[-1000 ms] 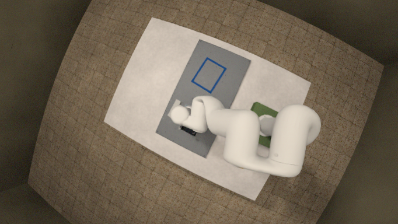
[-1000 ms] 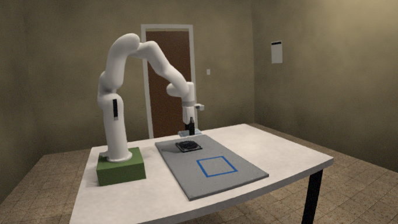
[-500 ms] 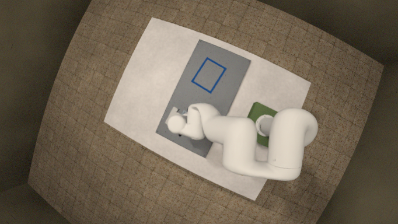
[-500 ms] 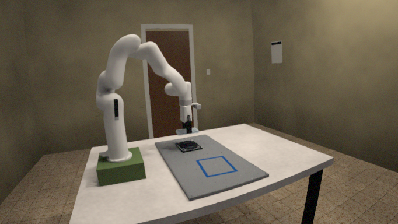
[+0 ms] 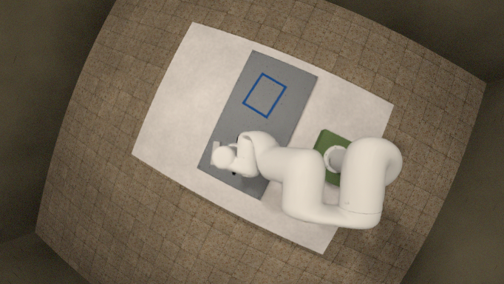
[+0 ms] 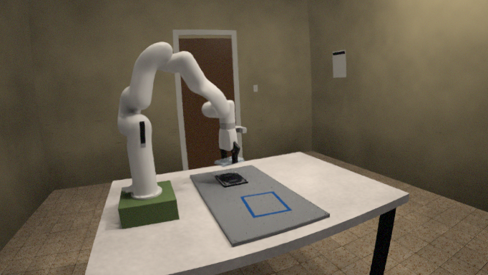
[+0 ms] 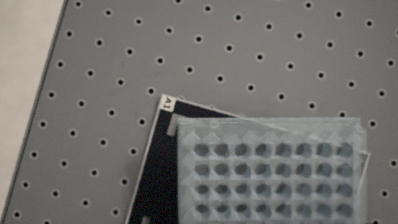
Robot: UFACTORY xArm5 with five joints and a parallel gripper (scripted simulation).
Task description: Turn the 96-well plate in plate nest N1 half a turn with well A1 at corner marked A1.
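Right now the 96-well plate is 10 mm below my hand. From my hand the other things lie so: plate nest 100 mm below.
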